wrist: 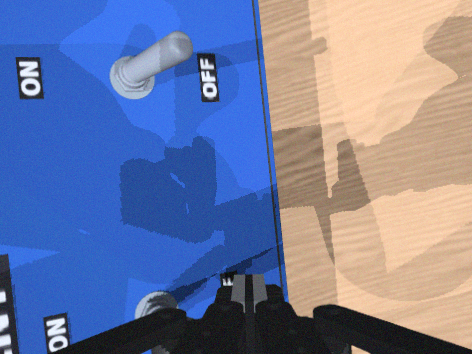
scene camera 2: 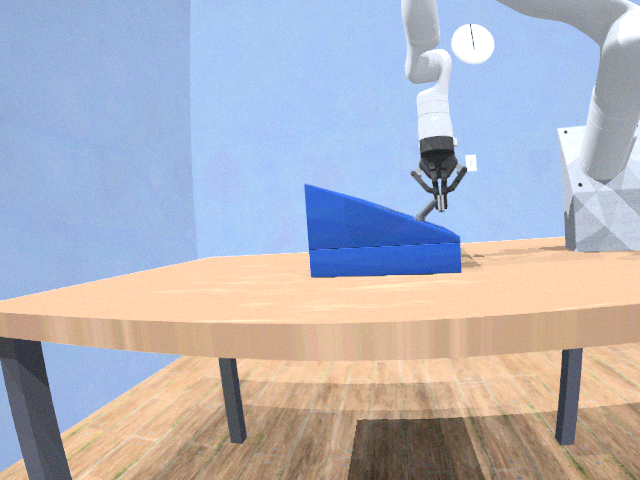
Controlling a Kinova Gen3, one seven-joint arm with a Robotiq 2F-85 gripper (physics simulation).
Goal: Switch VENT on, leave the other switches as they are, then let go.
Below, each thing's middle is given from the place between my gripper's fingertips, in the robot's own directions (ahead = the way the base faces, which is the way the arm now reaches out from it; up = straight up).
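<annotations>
There's a blue sloped switch panel (scene camera 2: 347,236) here, and it's 20 mm below my hand, 50 mm to the right of it and 110 mm ahead of it.
</annotations>
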